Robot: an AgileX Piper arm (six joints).
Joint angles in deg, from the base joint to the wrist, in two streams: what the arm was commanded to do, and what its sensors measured. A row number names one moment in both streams.
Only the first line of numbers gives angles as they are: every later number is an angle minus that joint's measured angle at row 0.
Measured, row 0:
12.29 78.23 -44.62 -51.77 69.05 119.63
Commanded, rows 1 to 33:
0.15 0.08 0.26 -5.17 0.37 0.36
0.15 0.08 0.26 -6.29 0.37 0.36
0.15 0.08 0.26 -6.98 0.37 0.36
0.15 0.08 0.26 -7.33 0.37 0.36
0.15 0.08 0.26 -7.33 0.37 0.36
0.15 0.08 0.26 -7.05 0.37 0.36
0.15 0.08 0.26 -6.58 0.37 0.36
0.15 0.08 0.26 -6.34 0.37 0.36
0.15 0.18 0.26 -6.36 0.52 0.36
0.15 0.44 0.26 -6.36 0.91 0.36
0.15 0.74 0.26 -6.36 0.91 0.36
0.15 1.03 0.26 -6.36 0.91 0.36
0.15 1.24 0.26 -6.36 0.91 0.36
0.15 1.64 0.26 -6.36 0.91 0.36
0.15 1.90 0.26 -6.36 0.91 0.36
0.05 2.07 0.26 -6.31 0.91 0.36
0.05 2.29 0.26 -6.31 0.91 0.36
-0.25 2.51 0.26 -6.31 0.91 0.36
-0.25 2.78 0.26 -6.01 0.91 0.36
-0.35 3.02 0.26 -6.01 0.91 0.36
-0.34 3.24 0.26 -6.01 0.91 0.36
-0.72 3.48 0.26 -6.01 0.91 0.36
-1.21 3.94 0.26 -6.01 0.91 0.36
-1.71 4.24 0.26 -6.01 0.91 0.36
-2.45 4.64 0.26 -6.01 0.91 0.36
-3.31 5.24 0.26 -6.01 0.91 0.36
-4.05 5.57 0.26 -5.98 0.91 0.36
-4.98 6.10 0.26 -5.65 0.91 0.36
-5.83 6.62 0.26 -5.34 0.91 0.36
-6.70 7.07 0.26 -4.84 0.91 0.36
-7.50 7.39 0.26 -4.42 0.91 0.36
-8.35 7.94 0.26 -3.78 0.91 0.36
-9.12 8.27 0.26 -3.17 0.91 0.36
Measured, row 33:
-6.34 6.87 0.00 -4.66 0.48 0.10
